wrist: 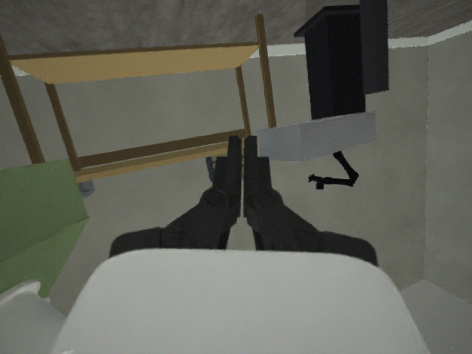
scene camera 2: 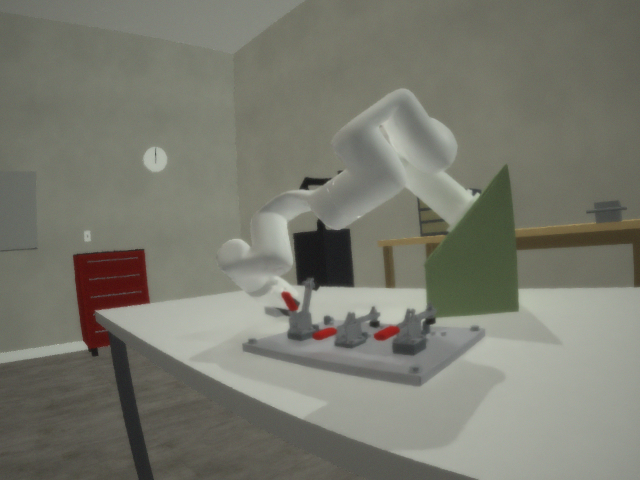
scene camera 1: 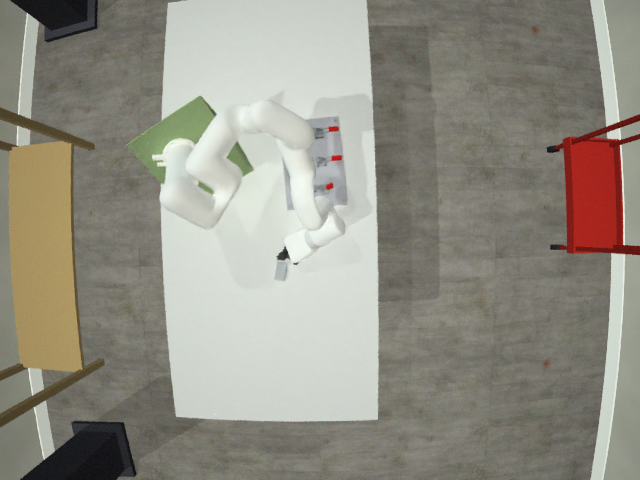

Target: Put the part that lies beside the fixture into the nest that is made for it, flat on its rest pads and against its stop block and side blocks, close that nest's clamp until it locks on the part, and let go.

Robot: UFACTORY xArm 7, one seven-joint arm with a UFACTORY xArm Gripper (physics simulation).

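Where they show: gripper, fingertip midpoint: (wrist: 242, 154) (scene camera 1: 279, 257); arm's base, origin of the base link: (scene camera 2: 465, 213) (scene camera 1: 182, 156).
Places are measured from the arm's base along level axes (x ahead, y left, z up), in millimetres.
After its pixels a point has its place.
The part, a light grey block (scene camera 1: 280, 270) {y -432, x 257, z -202 mm} (scene camera 2: 276, 311) {y -407, x 283, z -208 mm} (wrist: 315, 140) {y -418, x 283, z -212 mm}, is beside the gripper, away from the fixture. My gripper (scene camera 1: 282, 253) {y -383, x 258, z -209 mm} (wrist: 242, 154) {y -383, x 258, z -209 mm} is shut and empty, low over the table. In the wrist view the block is close to the right of the fingertips; whether they touch is unclear. The fixture plate (scene camera 1: 339, 198) {y -182, x 513, z -208 mm} (scene camera 2: 372, 362) {y 57, x 523, z -207 mm} carries three clamps with red handles. The clamp nearest the gripper (scene camera 1: 329, 186) {y -143, x 477, z -130 mm} (scene camera 2: 300, 322) {y -131, x 467, z -176 mm} has its arm standing up. The middle clamp (scene camera 2: 351, 333) {y -21, x 466, z -186 mm} and the far clamp (scene camera 2: 409, 338) {y 89, x 476, z -183 mm} have lower, slanting arms. The nests are mostly hidden.
The white table (scene camera 1: 273, 361) {y -802, x 179, z -222 mm} (scene camera 2: 568, 382) {y 310, x 490, z -222 mm} carries the fixture and the block. A green wedge-shaped stand (scene camera 1: 178, 121) {y 91, x 27, z 71 mm} (scene camera 2: 475, 263) {y 72, x 148, z -112 mm} (wrist: 45, 200) {y -119, x -8, z -164 mm} is at the arm's base. My forearm passes over the fixture's edge in the top view. A wooden bench (scene camera 1: 43, 248) stands beyond the table.
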